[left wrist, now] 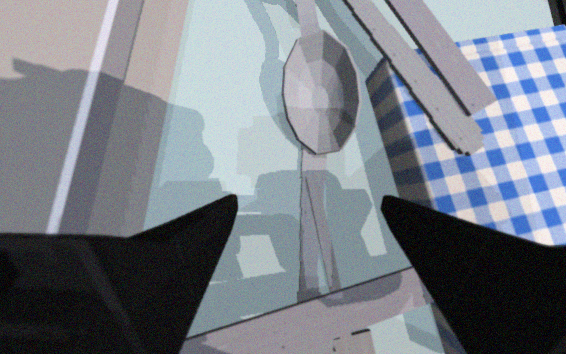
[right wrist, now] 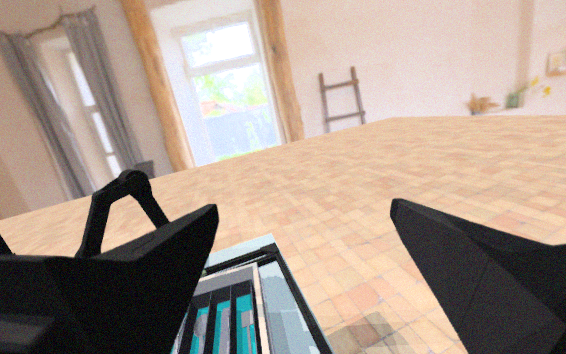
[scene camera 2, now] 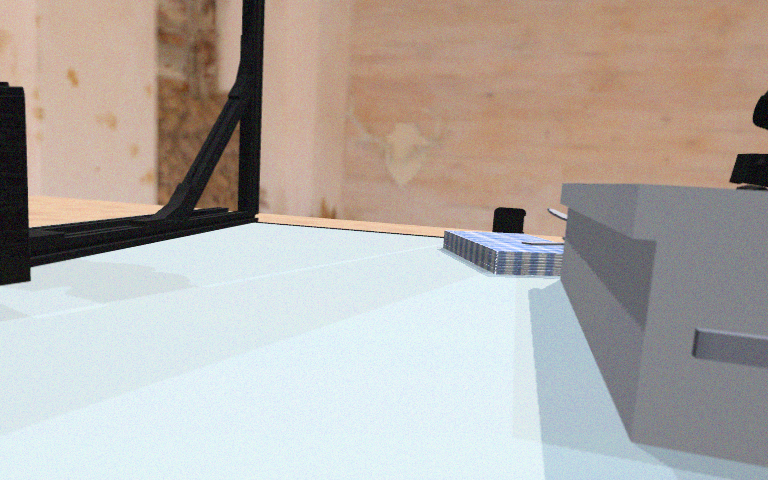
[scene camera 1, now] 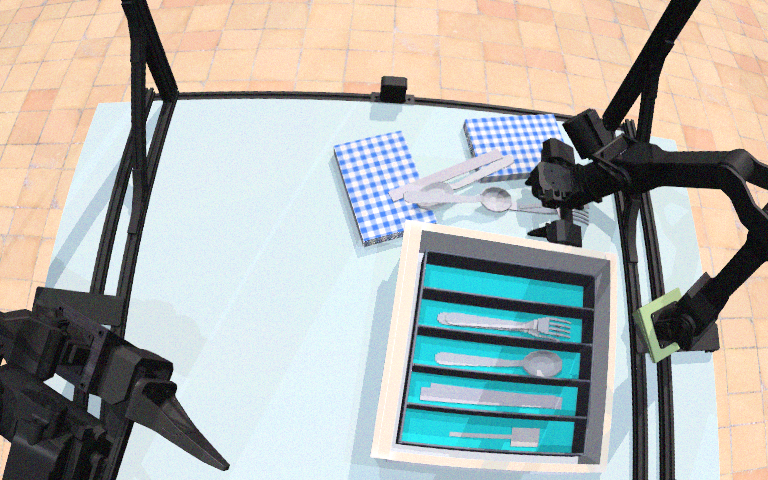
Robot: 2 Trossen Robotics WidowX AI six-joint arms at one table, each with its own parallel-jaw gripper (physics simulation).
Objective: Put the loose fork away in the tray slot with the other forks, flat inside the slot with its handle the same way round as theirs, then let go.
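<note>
The loose fork [scene camera 1: 529,208] [left wrist: 309,235] lies on the table behind the tray, handle left and tines right in scene camera 1. Its handle end is by a spoon bowl; a thin second handle lies close beside it. A flat grey piece [left wrist: 280,325] crosses over them in the left wrist view, and the tines are hidden there. My left gripper [scene camera 1: 530,207] [left wrist: 308,201] is open, its fingers either side of the handle, holding nothing. My right gripper [right wrist: 304,209] is open and empty, far left of the tray. The tray's forks [scene camera 1: 552,327] lie in the second slot from the top, handles left.
The tray [scene camera 1: 391,339] also holds spoons [scene camera 1: 542,363], knives [scene camera 1: 492,396] and a small spatula [scene camera 1: 525,436]. Loose spoons [scene camera 1: 496,199] [left wrist: 321,95] and knives [scene camera 1: 453,172] lie behind it, near two checked napkin stacks [scene camera 1: 376,175] [scene camera 1: 509,133].
</note>
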